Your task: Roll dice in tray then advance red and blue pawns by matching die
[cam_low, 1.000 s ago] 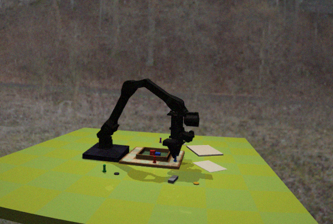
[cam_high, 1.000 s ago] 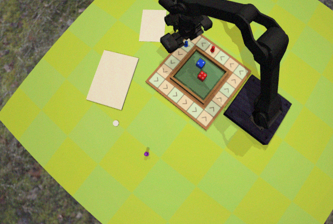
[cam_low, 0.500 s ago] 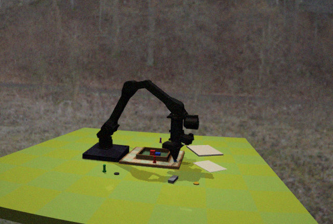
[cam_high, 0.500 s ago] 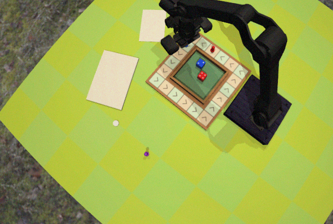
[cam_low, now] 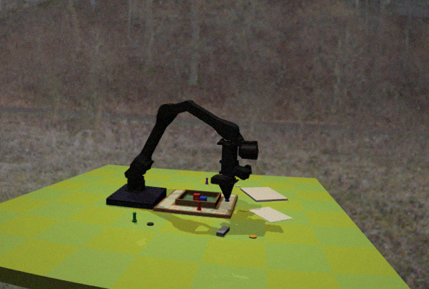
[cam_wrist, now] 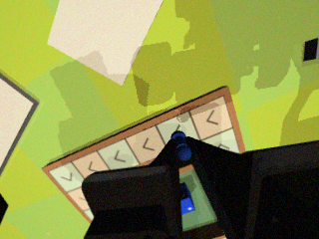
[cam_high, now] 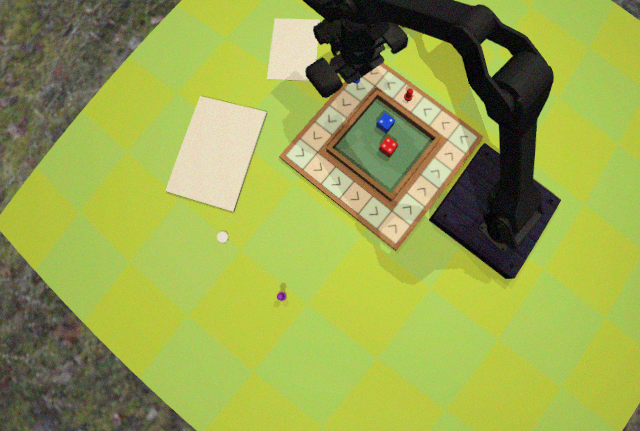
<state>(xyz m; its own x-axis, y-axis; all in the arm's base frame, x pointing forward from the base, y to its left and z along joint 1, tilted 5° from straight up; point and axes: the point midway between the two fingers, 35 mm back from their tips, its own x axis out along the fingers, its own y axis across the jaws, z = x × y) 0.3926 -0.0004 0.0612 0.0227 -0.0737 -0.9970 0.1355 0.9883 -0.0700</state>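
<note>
The blue die is 10 cm behind my gripper tip, 2 cm to the left of it and 2 cm below it. The rest, counted from my gripper tip: red pawn 9 cm behind, 6 cm to the right, 2 cm below; blue pawn 1 cm above; green tray 13 cm behind, 5 cm to the left, 4 cm below.
</note>
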